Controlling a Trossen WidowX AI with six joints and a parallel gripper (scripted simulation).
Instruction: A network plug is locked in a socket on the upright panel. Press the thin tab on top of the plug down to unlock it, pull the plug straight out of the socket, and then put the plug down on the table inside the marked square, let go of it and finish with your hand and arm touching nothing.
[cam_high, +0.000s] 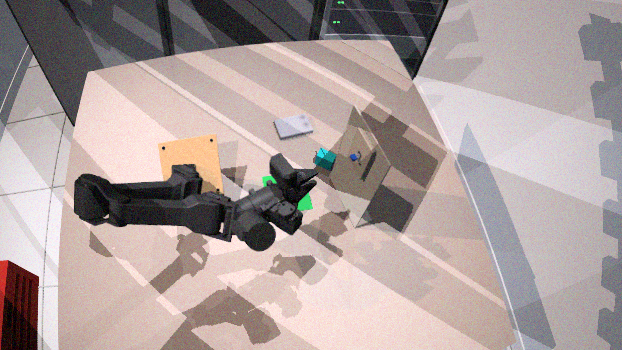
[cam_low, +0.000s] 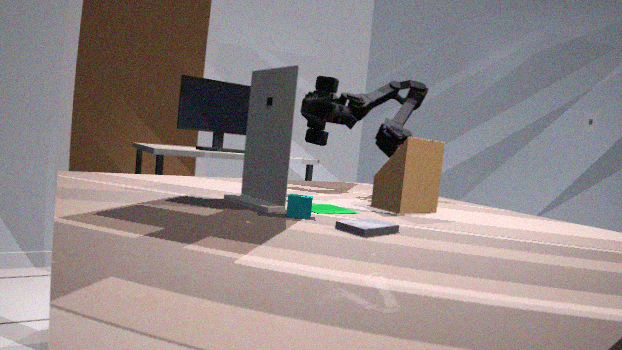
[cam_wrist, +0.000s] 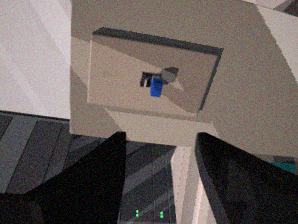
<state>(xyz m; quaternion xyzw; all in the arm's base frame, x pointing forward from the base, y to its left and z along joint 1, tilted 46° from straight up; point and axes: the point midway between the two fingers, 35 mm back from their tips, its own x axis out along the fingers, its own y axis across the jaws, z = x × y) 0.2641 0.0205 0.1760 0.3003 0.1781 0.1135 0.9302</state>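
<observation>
Right now the blue network plug is 110 mm ahead of my gripper tip, 50 mm to the left of it and 10 mm below it. Round my gripper tip: green marked square 30 mm behind, 100 mm to the left, 250 mm below; teal cube 90 mm ahead, 180 mm to the left, 230 mm below; upright panel 130 mm ahead, 50 mm to the left, 100 mm below.
</observation>
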